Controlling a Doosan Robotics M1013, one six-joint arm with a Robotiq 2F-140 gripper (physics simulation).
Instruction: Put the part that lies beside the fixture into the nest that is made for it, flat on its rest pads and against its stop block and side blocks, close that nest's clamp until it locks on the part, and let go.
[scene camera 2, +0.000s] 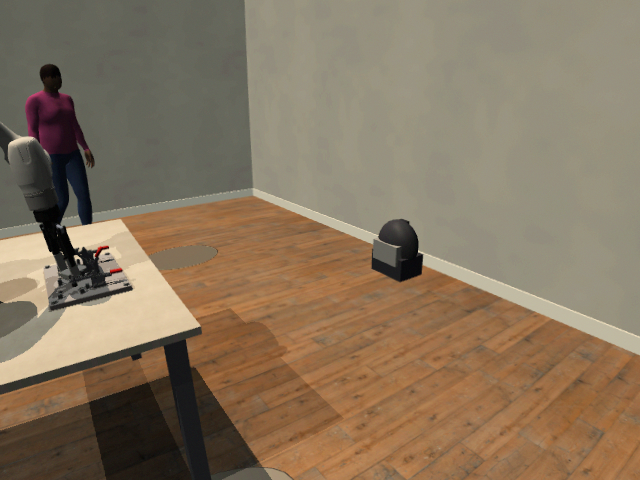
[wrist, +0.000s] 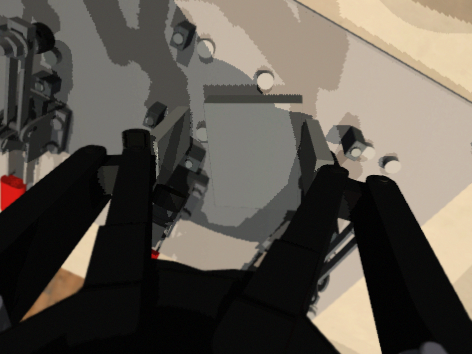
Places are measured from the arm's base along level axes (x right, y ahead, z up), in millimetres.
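Where they show: gripper, fingertip midpoint: (scene camera 2: 70, 273) (wrist: 245, 132).
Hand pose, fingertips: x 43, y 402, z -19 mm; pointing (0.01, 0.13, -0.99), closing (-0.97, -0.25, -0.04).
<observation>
After its pixels a point has its place.
The part, a flat grey block (wrist: 250, 155) {z -14, x 35, y 414 mm}, lies on the fixture plate (wrist: 380, 90) {z -29, x -24, y 350 mm} (scene camera 2: 77, 298) {z -29, x 236, y 374 mm} in the wrist view, close to round pins and small dark blocks. Whether it rests flat on its pads cannot be told. My gripper (wrist: 245, 132) {z -19, x 43, y 402 mm} (scene camera 2: 66, 267) {z -19, x 43, y 402 mm} is low over the fixture, with one finger at each side of the part. A gap shows between the left finger pad and the part; the right pad is close to the part's edge. The gripper is open and part-way closed in. A dark clamp (wrist: 170, 197) {z 57, x 67, y 409 mm} is partly hidden beside the left finger.
Another clamp (wrist: 22, 95) {z 8, x 175, y 415 mm} with a red handle (wrist: 12, 190) {z 8, x 188, y 497 mm} stands at the left of the wrist view. Red handles (scene camera 2: 101, 250) {z 46, x 91, y 504 mm} (scene camera 2: 116, 270) {z 7, x 200, y 510 mm} rise on the fixture's right side. The table (scene camera 2: 129, 320) {z -44, x 441, y 451 mm} has its edge near the fixture. A person (scene camera 2: 56, 124) stands behind the table.
</observation>
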